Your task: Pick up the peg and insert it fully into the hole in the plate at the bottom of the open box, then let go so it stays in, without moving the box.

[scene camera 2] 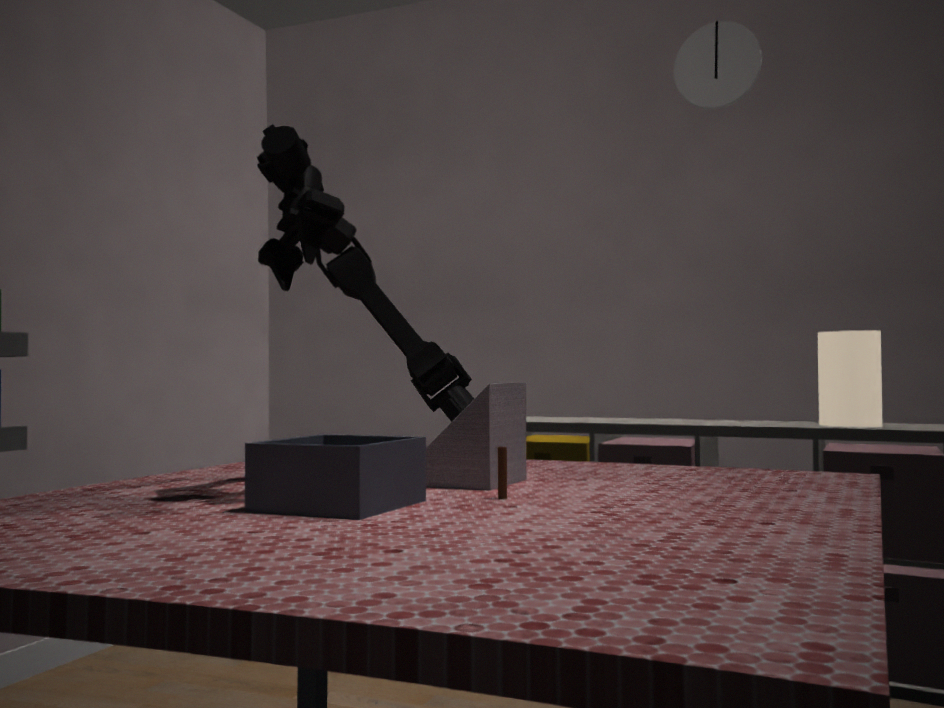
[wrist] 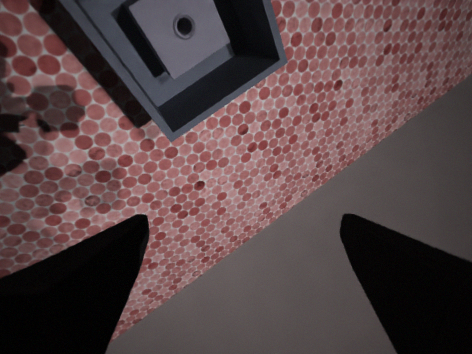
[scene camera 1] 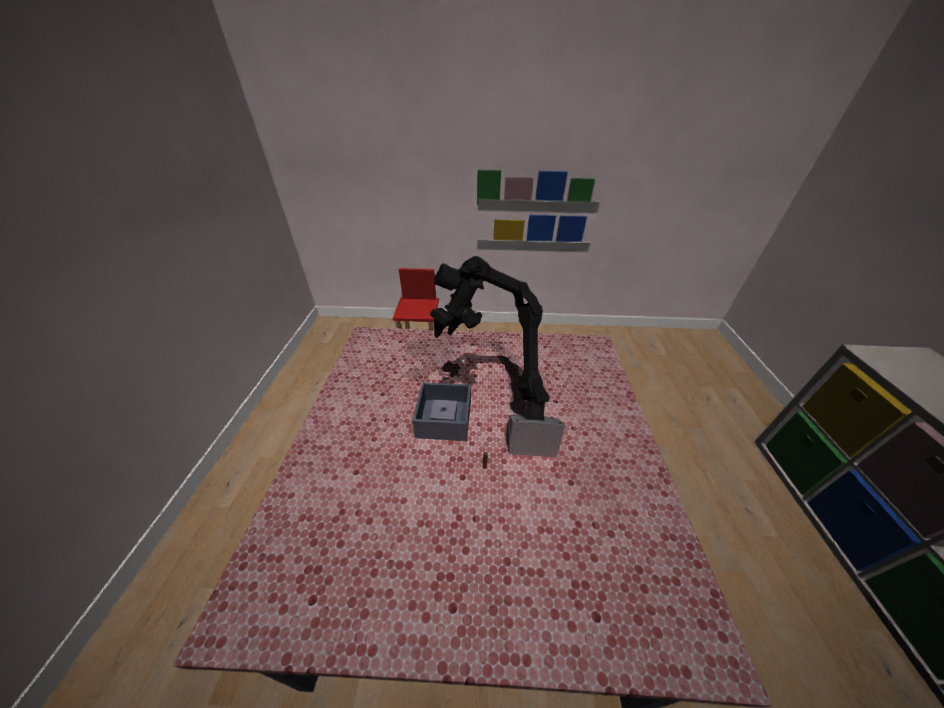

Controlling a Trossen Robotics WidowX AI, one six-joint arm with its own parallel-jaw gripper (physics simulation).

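Places are measured from the arm's base along level axes (x ahead, y left, z up), in centimetres.
Pixels of known places: gripper, fingertip midpoint: (scene camera 2: 297, 276) (wrist: 245, 224) (scene camera 1: 442, 335); arm's base, link origin: (scene camera 2: 471, 419) (scene camera 1: 534, 418).
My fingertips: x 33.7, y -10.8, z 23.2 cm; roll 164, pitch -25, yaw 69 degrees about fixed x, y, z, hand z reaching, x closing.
Note:
For each thing: its middle in the pictures, then the offset to it from my fingertips. Level surfaces: height alone.
- thin brown peg, body centre: (scene camera 2: 502, 472) (scene camera 1: 485, 460) dy +25.1, dx -18.8, dz -30.4 cm
- dark blue-grey open box, body centre: (wrist: 182, 25) (scene camera 2: 339, 473) (scene camera 1: 443, 410) dy +7.3, dx -0.8, dz -29.5 cm
- light grey plate, body centre: (wrist: 179, 23) (scene camera 1: 443, 413) dy +7.3, dx -0.8, dz -31.0 cm
- table, surface height: dz -34.4 cm
A thin brown peg (scene camera 1: 484, 460) (scene camera 2: 502, 472) stands upright on the table, between the open box and the grey wedge block but nearer the front in scene camera 1. The dark blue-grey open box (scene camera 1: 441, 430) (scene camera 2: 303, 477) (wrist: 225, 91) stands to the left of the peg. A light grey plate (scene camera 1: 436, 413) (wrist: 170, 50) with a round hole (scene camera 1: 443, 409) (wrist: 184, 26) lies at the bottom of the box; the hole is empty. My gripper (scene camera 1: 443, 333) (wrist: 245, 224) is open and empty. It hangs high above the table, behind the box in scene camera 1, far from the peg.
A grey wedge block (scene camera 1: 535, 437) (scene camera 2: 507, 434) stands at the arm's base, right of the peg. The table (scene camera 1: 457, 579) (scene camera 2: 610, 563) has a red dotted top. A red chair (scene camera 1: 417, 284) stands behind the table. A shelf unit (scene camera 1: 899, 354) with coloured drawers stands at the right.

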